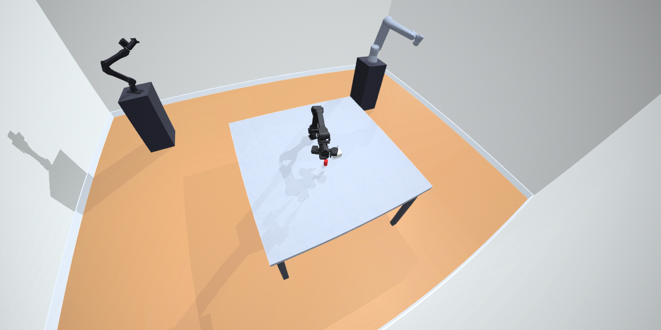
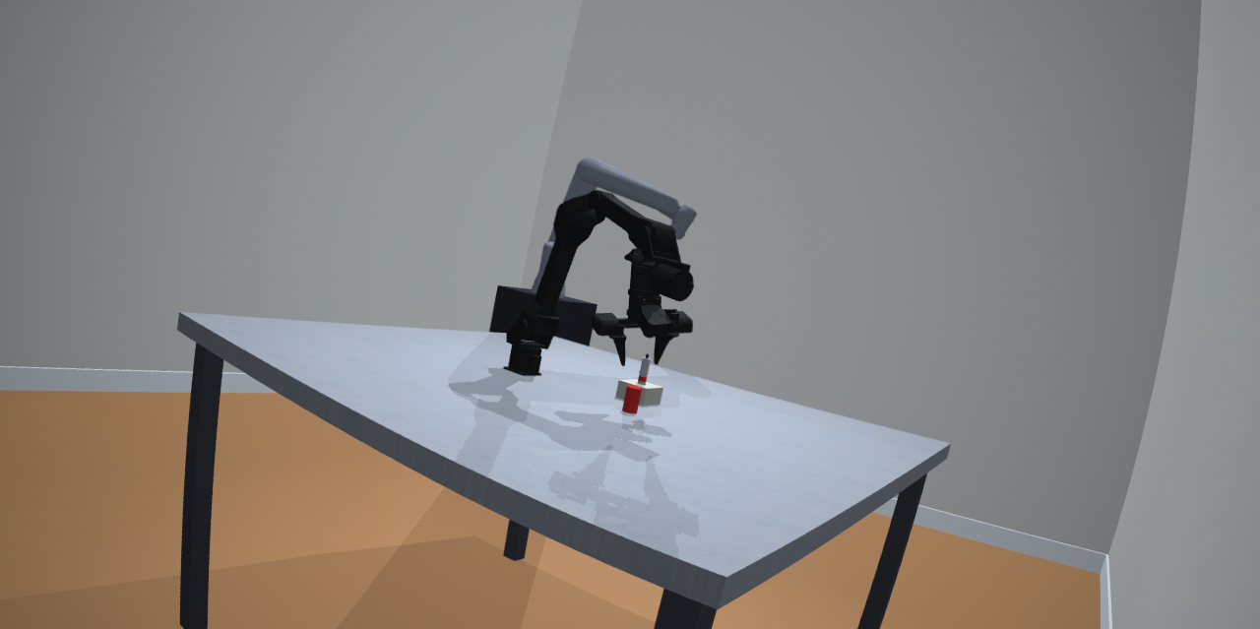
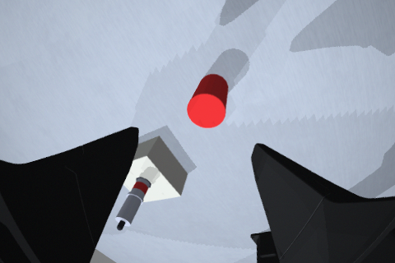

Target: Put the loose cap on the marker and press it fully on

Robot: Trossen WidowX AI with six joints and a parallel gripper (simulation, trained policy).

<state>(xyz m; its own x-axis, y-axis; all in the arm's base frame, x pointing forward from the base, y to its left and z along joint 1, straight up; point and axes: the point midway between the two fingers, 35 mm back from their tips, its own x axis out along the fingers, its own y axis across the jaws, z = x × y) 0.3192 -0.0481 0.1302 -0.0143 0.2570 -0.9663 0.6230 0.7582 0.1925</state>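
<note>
My gripper tip is now 70 mm above the red cap. Round my gripper tip: white holder block 130 mm to the left, 80 mm below, 70 mm behind.
</note>
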